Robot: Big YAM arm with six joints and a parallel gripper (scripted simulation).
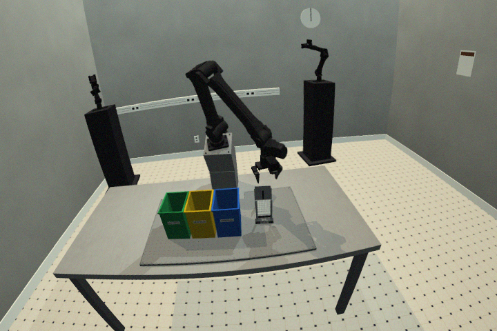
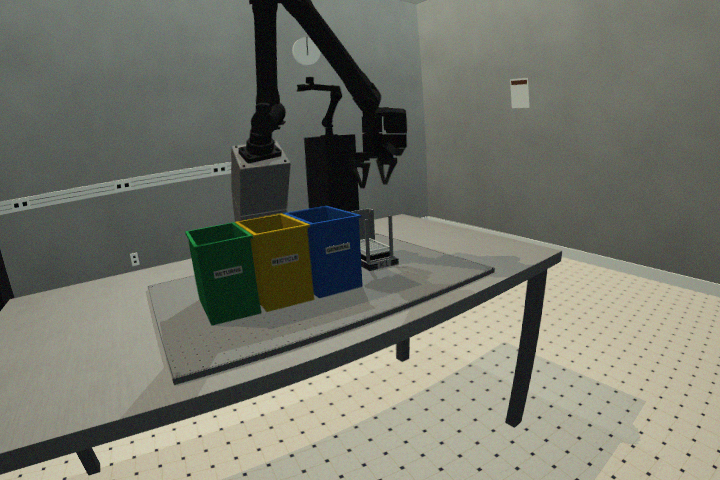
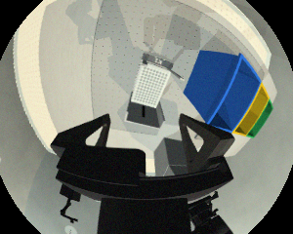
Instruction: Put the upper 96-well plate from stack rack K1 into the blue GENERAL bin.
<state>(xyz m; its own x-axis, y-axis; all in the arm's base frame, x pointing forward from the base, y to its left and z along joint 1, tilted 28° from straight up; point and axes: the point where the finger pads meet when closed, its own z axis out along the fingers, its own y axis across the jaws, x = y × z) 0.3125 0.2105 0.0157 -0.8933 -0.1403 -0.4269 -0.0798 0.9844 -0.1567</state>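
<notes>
The white 96-well plate is 190 mm below my hand, 20 mm to the right of it and 20 mm behind it. Also, from my hand: yellow bin (350 mm to the right, 140 mm below, 10 mm ahead); then green bin (480 mm to the right, 140 mm below, 10 mm behind); then blue general bin (220 mm to the right, 140 mm below, 40 mm ahead).
</notes>
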